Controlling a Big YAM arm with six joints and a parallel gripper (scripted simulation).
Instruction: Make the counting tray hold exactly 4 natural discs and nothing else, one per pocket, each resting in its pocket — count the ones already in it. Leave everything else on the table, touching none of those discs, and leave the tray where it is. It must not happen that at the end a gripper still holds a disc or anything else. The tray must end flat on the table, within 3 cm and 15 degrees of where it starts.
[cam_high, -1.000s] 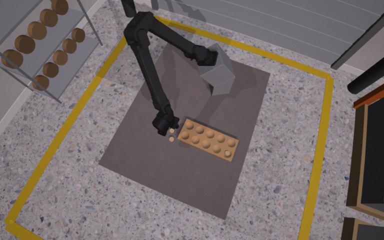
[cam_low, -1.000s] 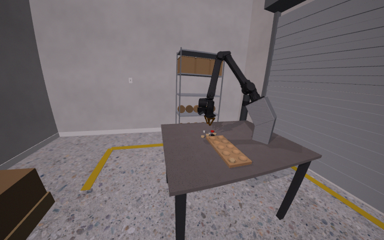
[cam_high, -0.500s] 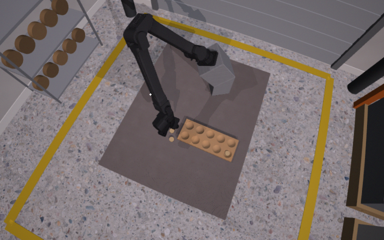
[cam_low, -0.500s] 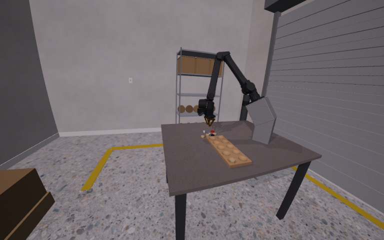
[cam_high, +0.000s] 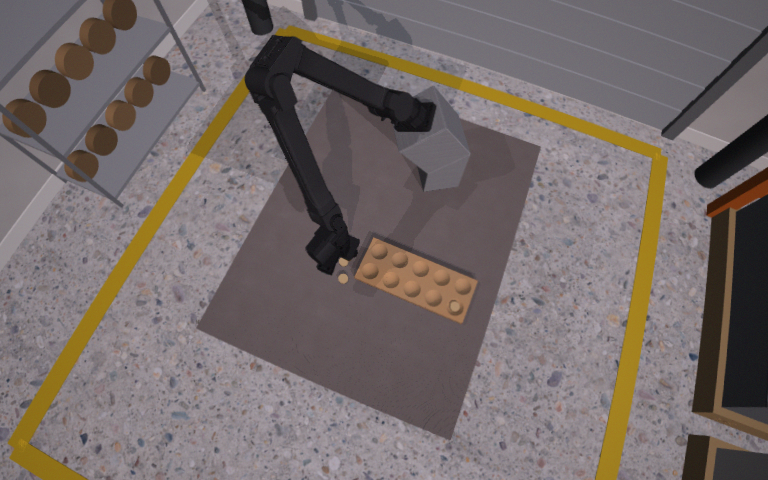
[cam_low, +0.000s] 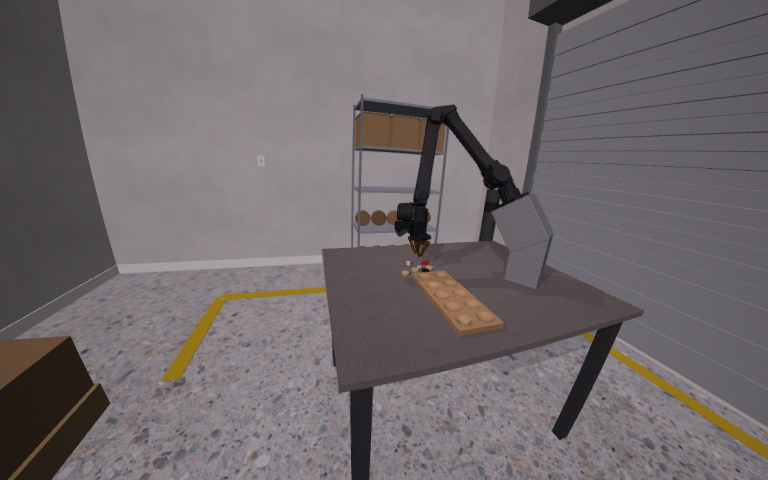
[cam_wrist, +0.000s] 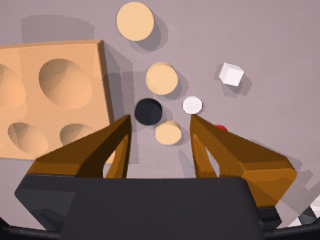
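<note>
My hand is 80 mm above the black piece, 40 mm past it and 20 mm to the right of it. Also, from my hand: red piece: 90 mm behind, 80 mm below, 60 mm to the right; then white cube: 80 mm below, 70 mm to the right; then white disc: 80 mm below, 40 mm behind, 30 mm to the right.
</note>
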